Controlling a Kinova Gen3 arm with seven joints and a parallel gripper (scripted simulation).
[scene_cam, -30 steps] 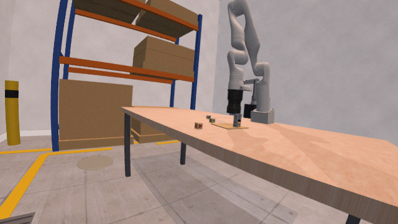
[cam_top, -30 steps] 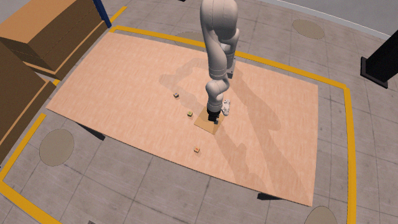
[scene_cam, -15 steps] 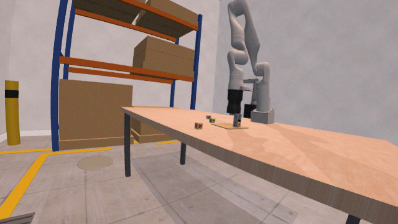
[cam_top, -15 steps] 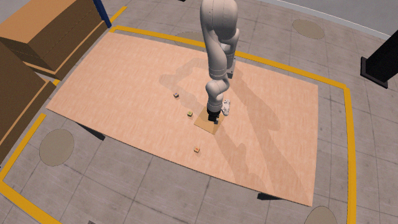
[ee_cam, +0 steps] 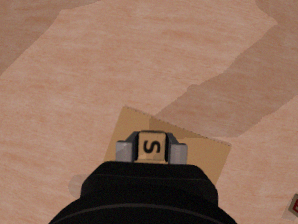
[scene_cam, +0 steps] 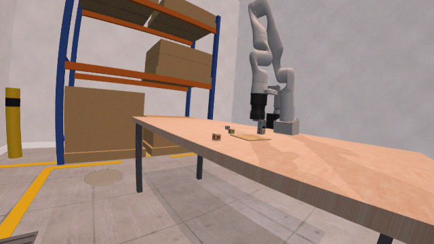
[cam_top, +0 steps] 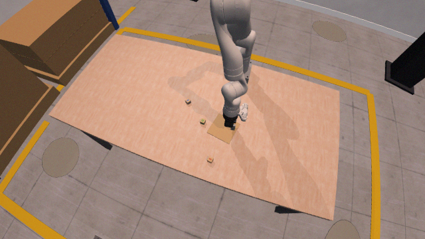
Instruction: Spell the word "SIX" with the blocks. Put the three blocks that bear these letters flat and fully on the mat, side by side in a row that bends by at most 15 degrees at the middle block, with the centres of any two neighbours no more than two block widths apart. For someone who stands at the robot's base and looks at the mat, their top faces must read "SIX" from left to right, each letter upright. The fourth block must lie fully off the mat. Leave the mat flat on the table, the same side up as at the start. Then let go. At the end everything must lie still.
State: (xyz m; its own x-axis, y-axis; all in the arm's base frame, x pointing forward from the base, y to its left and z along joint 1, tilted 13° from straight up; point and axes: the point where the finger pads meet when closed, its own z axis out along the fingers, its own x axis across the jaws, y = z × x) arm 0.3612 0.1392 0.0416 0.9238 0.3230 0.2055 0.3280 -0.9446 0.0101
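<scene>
The tan mat is 50 mm to the right of my hand, 40 mm below it and 20 mm ahead of it. Also, from my hand: block: 220 mm ahead, 30 mm below, 10 mm to the right.
</scene>
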